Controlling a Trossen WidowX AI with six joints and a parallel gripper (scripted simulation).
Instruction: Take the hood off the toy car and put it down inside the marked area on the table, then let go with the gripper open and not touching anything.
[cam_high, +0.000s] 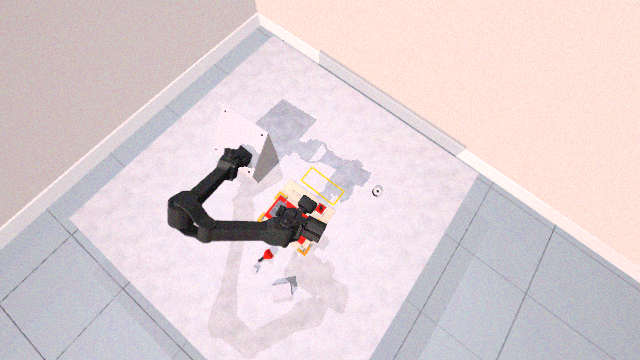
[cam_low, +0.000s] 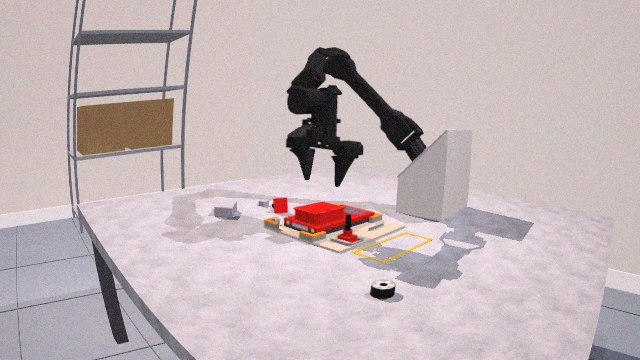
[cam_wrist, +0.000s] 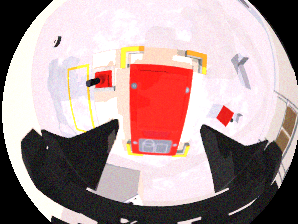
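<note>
Right now the red hood is 60 mm below my gripper tip. The rest, counted from my gripper tip: black ring (180 mm ahead, 330 mm to the left, 100 mm below).
</note>
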